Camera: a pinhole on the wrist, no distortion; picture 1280 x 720 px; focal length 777.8 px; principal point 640.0 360.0 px. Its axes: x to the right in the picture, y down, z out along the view. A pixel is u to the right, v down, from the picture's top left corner.
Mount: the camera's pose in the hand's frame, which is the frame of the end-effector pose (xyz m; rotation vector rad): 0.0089 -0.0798 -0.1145 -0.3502 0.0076 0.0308
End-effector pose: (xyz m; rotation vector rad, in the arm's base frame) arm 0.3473 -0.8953 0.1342 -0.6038 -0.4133 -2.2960
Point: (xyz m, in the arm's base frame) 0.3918 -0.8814 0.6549
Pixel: 940.1 294.3
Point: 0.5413 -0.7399 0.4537
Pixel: 564.0 308.6
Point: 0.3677 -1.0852 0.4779
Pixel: 1172.5 617.1
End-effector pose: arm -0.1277 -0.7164 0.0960 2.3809 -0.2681 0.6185
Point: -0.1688 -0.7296 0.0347
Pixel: 287.8 441.3
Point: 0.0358 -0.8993 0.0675
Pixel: 923.0 425.3
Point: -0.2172 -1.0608 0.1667
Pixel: outside the picture
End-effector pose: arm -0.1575 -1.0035 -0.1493 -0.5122 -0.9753 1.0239
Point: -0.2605 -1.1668 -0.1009
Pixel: 123.0 153.3
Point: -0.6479 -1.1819 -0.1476
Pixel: 310.8 403.6
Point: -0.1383 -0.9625 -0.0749
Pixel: 995.5 269.9
